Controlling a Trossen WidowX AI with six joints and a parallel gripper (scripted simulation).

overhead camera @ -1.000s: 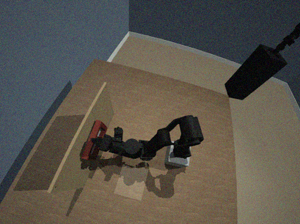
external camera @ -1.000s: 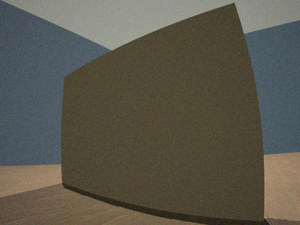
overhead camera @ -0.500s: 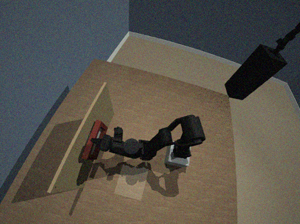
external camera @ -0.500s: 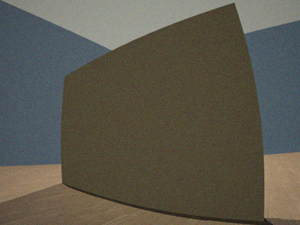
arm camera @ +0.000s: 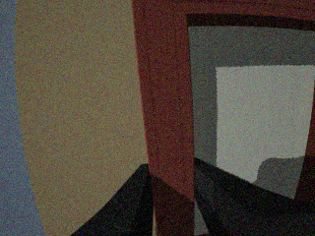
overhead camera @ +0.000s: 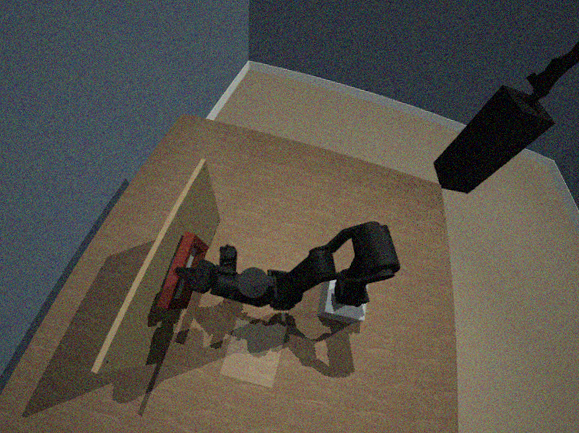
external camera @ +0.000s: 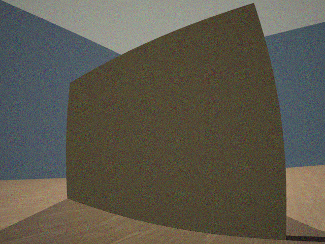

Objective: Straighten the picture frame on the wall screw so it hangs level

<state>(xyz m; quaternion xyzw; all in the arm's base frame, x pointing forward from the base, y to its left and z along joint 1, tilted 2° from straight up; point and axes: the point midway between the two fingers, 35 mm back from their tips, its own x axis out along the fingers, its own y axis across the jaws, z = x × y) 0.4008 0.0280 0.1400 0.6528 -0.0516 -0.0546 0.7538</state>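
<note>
Right now my gripper tip is 10 mm to the left of the red picture frame and 50 mm above it. Round my gripper tip: wall panel: 20 mm ahead, 20 mm to the right, 60 mm below.
</note>
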